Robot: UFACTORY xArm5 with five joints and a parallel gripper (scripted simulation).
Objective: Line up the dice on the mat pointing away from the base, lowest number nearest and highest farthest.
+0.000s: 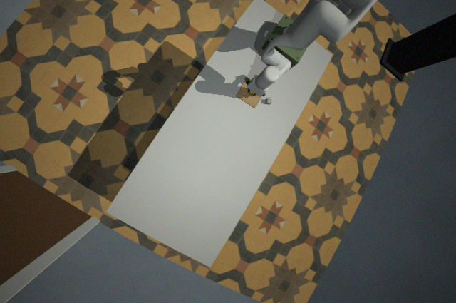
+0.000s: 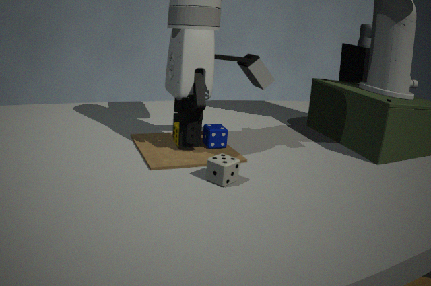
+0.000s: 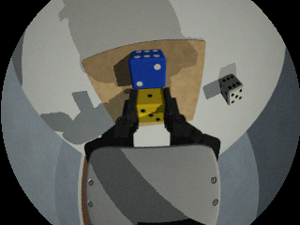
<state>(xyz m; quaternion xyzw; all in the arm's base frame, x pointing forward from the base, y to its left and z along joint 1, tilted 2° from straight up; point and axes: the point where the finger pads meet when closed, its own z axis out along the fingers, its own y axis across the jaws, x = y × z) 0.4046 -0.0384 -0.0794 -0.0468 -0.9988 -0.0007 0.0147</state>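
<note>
My hand is 10 mm above the yellow die. The rest, counted from my hand: white die 10 mm behind, 120 mm to the left, 20 mm below; blue die 40 mm behind, 10 mm below; tan mat 30 mm below.
</note>
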